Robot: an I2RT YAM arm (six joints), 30 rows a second.
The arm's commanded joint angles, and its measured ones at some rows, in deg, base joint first. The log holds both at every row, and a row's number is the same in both.
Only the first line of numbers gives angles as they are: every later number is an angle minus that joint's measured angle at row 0.
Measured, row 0: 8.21, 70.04, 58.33, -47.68, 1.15, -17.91
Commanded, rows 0 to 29: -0.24, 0.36, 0.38, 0.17, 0.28, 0.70; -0.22, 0.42, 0.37, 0.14, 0.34, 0.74; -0.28, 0.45, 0.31, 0.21, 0.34, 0.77; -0.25, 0.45, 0.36, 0.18, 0.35, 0.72; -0.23, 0.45, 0.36, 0.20, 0.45, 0.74; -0.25, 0.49, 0.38, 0.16, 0.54, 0.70; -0.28, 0.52, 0.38, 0.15, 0.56, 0.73; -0.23, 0.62, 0.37, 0.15, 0.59, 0.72; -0.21, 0.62, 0.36, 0.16, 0.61, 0.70; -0.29, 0.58, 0.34, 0.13, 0.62, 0.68; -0.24, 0.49, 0.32, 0.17, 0.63, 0.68; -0.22, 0.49, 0.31, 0.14, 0.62, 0.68; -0.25, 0.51, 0.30, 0.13, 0.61, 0.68; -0.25, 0.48, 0.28, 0.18, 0.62, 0.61; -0.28, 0.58, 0.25, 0.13, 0.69, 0.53; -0.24, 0.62, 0.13, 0.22, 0.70, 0.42; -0.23, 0.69, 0.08, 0.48, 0.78, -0.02; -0.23, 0.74, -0.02, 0.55, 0.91, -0.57; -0.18, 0.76, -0.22, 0.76, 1.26, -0.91; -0.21, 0.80, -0.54, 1.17, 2.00, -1.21; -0.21, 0.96, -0.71, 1.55, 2.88, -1.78; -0.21, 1.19, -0.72, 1.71, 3.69, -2.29; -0.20, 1.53, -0.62, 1.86, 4.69, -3.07; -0.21, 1.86, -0.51, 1.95, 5.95, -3.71; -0.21, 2.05, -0.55, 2.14, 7.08, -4.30; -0.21, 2.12, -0.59, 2.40, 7.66, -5.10; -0.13, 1.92, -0.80, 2.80, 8.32, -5.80; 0.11, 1.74, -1.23, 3.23, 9.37, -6.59; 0.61, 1.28, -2.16, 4.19, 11.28, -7.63; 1.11, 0.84, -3.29, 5.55, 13.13, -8.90
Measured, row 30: 0.24, 1.68, -1.16, 2.67, 7.65, -5.31
